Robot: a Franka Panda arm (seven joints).
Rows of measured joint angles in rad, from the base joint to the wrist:
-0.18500 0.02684 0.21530 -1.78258 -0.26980 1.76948 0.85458
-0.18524 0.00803 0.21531 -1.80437 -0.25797 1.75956 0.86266
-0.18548 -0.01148 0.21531 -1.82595 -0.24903 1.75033 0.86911
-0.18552 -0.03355 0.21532 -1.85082 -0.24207 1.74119 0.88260
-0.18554 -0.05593 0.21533 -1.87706 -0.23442 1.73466 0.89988
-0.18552 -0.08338 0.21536 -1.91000 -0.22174 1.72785 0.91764
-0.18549 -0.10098 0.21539 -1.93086 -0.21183 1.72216 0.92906
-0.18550 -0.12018 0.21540 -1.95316 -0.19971 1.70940 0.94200
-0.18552 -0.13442 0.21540 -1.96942 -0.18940 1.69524 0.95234
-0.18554 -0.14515 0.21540 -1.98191 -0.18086 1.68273 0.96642
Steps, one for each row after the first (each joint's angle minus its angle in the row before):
-0.00024 -0.01881 0.00001 -0.02179 0.01183 -0.00992 0.00808
-0.00024 -0.01951 0.00000 -0.02158 0.00894 -0.00923 0.00645
-0.00004 -0.02207 0.00001 -0.02487 0.00696 -0.00914 0.01349
-0.00002 -0.02238 0.00001 -0.02624 0.00765 -0.00653 0.01728
0.00002 -0.02745 0.00003 -0.03294 0.01268 -0.00681 0.01776
0.00003 -0.01760 0.00003 -0.02086 0.00991 -0.00569 0.01142
-0.00001 -0.01920 0.00001 -0.02230 0.01212 -0.01276 0.01294
-0.00002 -0.01424 0.00000 -0.01626 0.01031 -0.01416 0.01034
-0.00002 -0.01073 0.00000 -0.01249 0.00854 -0.01251 0.01408

